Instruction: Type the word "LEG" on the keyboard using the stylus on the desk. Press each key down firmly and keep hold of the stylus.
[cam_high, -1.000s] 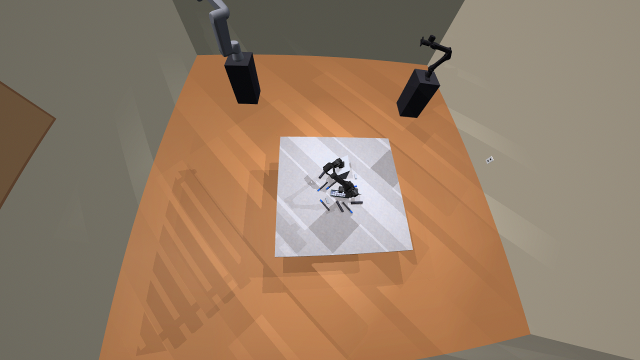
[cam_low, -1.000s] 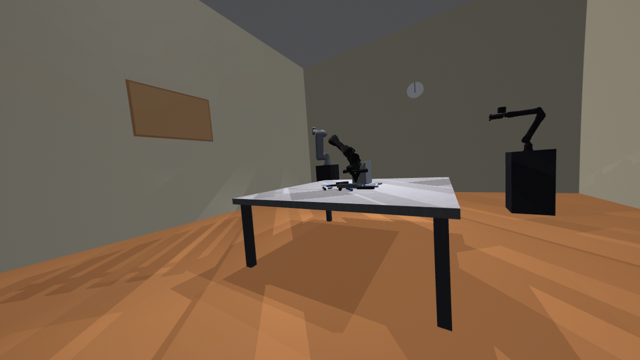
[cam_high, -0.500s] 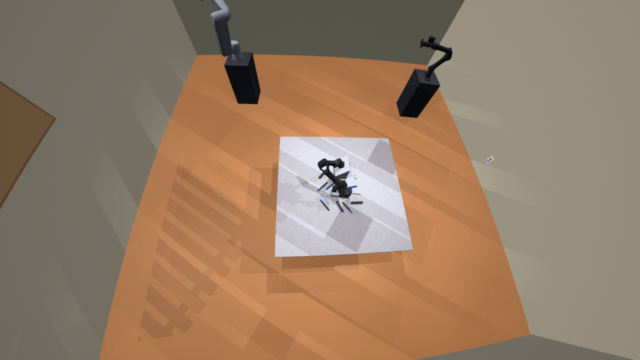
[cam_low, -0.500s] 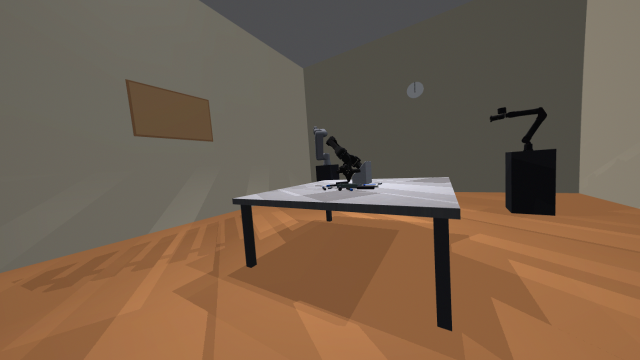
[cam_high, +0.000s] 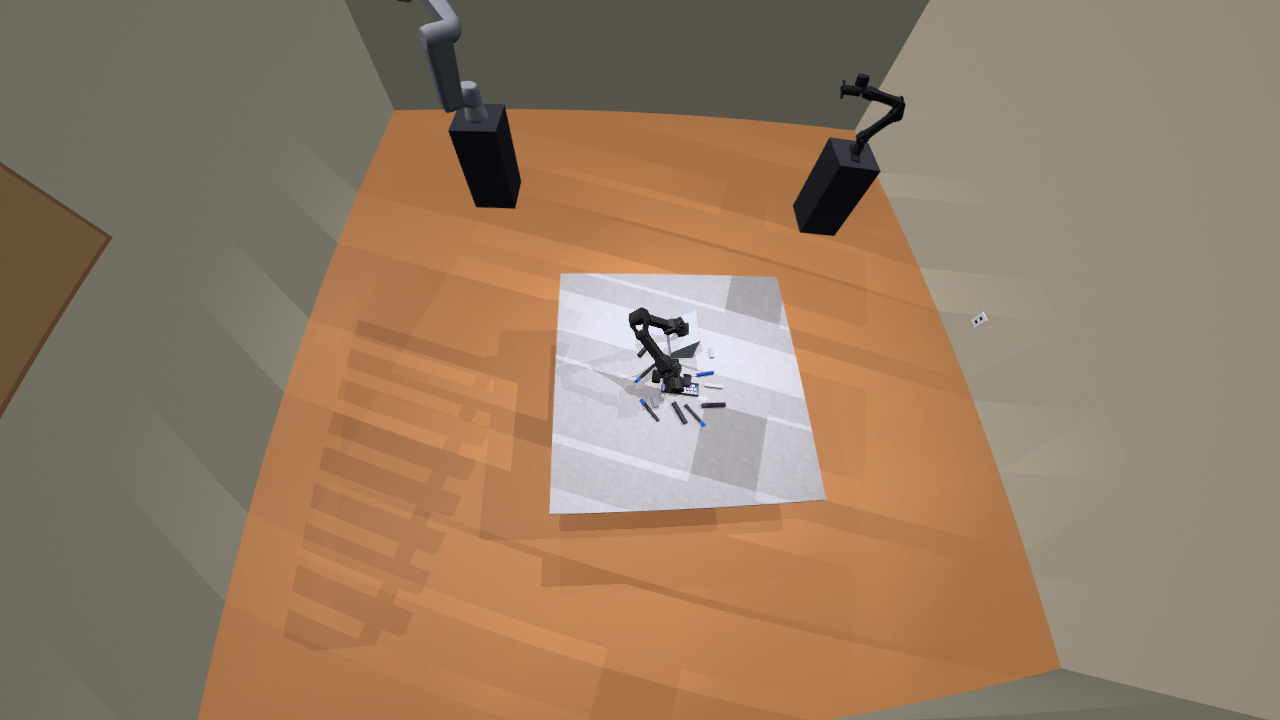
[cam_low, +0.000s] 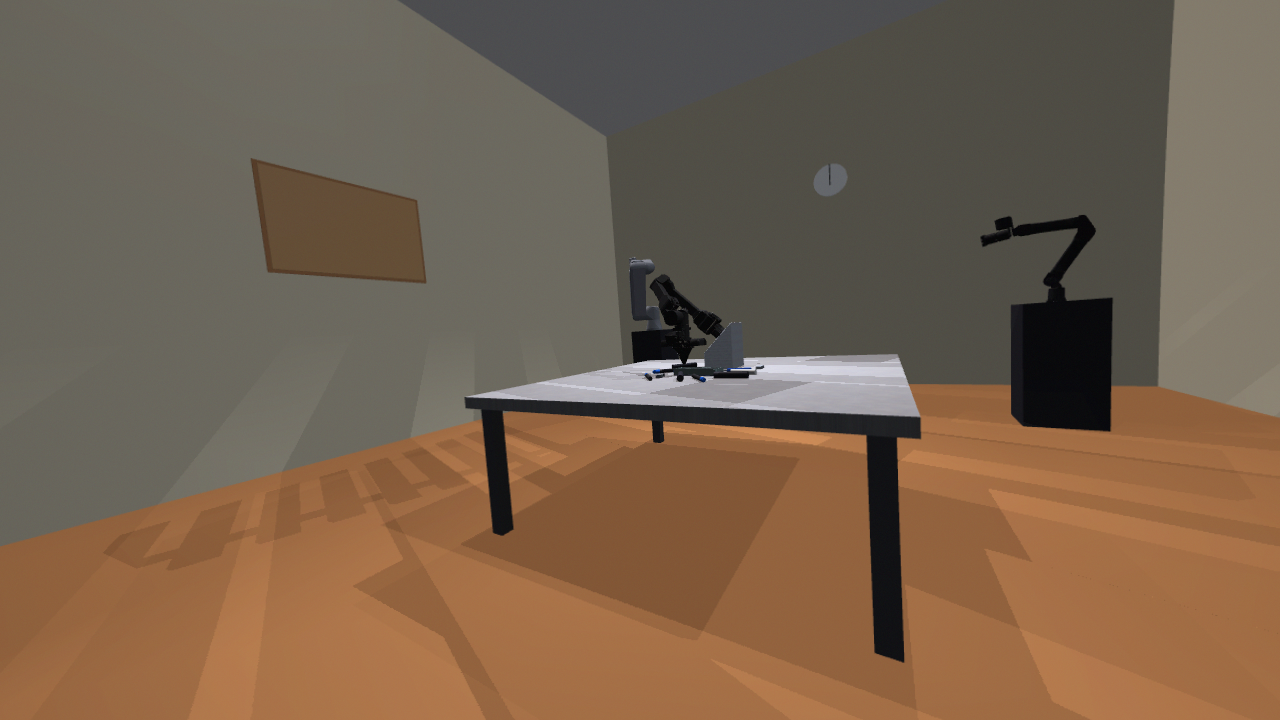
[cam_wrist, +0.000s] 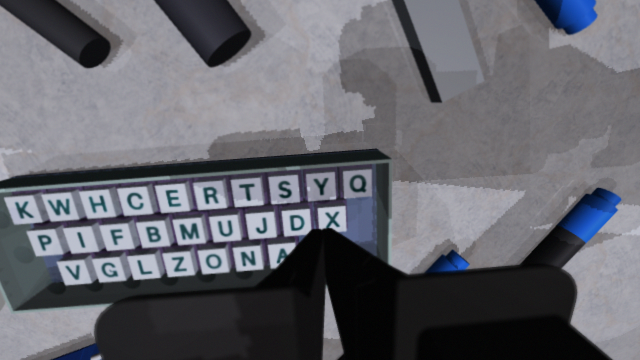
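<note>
My gripper tip is 70 mm past the stylus, 160 mm to the right of it and 30 mm above it. Also, from my gripper tip: stylus tip (70 mm behind, 130 mm to the left, 30 mm below); white cylinder (20 mm behind, 240 mm to the left, 30 mm below).
</note>
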